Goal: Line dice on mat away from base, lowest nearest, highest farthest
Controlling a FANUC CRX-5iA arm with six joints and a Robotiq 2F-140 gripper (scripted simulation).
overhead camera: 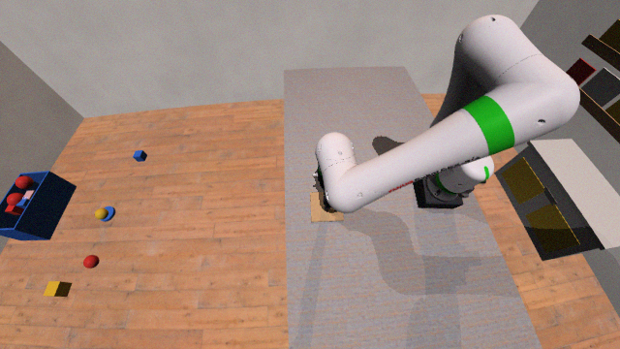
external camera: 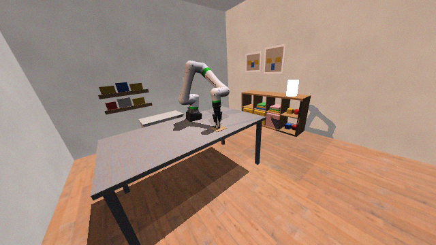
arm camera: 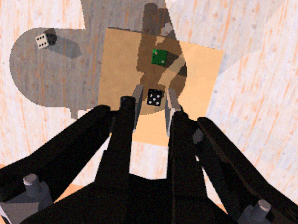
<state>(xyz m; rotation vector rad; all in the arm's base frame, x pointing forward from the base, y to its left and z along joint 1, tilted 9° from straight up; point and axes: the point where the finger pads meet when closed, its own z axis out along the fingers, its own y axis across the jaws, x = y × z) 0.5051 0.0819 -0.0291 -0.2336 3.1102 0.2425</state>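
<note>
Now: the black die 30 mm below my hand. Also, from my hand: green die: 50 mm behind, 30 mm below, 10 mm to the right; tan mat: 40 mm below; white die: 150 mm to the right, 40 mm below, 30 mm behind.
</note>
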